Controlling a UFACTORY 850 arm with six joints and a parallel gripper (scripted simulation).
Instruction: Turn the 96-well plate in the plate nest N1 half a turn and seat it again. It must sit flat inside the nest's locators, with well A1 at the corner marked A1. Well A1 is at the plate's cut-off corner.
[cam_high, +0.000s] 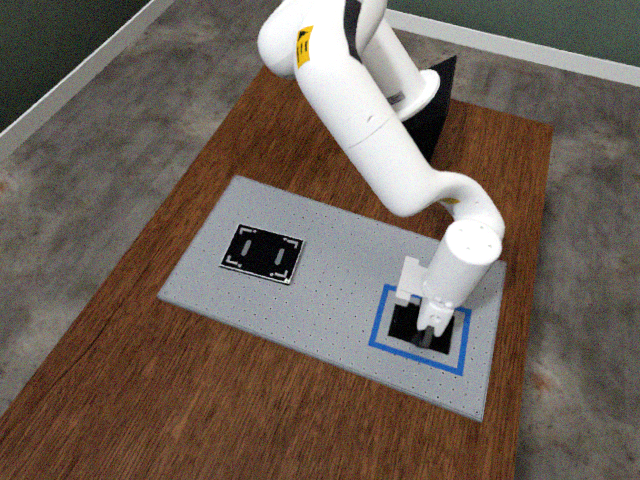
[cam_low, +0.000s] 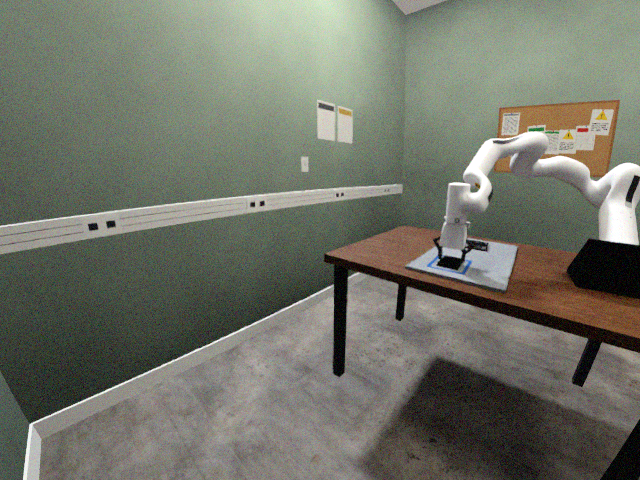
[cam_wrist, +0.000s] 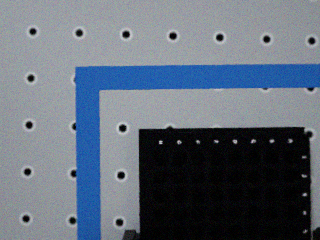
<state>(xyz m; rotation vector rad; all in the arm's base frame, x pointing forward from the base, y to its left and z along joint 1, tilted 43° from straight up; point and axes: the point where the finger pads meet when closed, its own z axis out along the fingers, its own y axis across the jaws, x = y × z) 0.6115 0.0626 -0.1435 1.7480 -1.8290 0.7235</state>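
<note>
Right now the black 96-well plate is 2 cm below my hand. From my hand the other things lie so: plate nest N1 (7 cm behind, 38 cm to the right, 2 cm below).
</note>
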